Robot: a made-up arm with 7 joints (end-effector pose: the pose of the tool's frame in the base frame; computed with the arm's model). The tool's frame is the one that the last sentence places.
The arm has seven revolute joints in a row. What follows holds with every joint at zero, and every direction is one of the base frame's. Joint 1 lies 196.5 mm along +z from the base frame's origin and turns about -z. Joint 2 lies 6 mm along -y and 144.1 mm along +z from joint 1 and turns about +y. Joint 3 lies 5.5 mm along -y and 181.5 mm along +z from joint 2 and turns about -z. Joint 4 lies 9.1 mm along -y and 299.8 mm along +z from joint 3 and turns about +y. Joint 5 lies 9.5 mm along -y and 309.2 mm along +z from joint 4 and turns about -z. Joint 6 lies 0.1 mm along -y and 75.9 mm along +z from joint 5 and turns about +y. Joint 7 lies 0.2 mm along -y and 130.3 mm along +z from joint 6 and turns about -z. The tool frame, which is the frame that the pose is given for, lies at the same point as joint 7; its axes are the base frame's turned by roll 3.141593, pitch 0 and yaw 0 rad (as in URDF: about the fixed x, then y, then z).
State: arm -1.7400 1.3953 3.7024 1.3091 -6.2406 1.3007 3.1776
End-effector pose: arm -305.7 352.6 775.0 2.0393 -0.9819 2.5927
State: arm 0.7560 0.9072 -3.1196 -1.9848 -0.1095 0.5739 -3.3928
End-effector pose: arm 406.9 -398.7 175.1 -0.2753 0.7872 1.8955
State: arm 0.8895 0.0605 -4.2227 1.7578 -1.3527 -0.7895 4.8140
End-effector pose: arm -477.2 -10.0 771.1 -1.7650 -1.1578 -1.9661
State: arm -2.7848 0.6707 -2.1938 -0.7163 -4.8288 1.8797 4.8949
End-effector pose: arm -578.3 326.8 779.0 -0.6270 -0.9089 -1.6320
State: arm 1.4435 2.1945 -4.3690 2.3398 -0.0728 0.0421 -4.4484
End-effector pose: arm -324.8 -221.9 385.4 -2.6251 -0.7944 -1.1558
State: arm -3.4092 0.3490 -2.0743 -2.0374 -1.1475 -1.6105 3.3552
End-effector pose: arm -392.2 122.1 494.4 -0.8833 -0.4754 -0.7902
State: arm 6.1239 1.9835 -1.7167 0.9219 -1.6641 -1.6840 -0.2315
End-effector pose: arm 539.4 399.9 -31.6 0.4582 0.3444 0.9229
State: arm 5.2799 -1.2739 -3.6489 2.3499 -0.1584 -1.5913 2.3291
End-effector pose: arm -80.0 -410.4 108.3 1.1070 -0.2702 2.9213
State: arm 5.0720 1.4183 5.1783 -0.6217 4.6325 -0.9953 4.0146
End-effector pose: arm 578.4 687.4 472.9 0.9398 0.3761 -1.4400
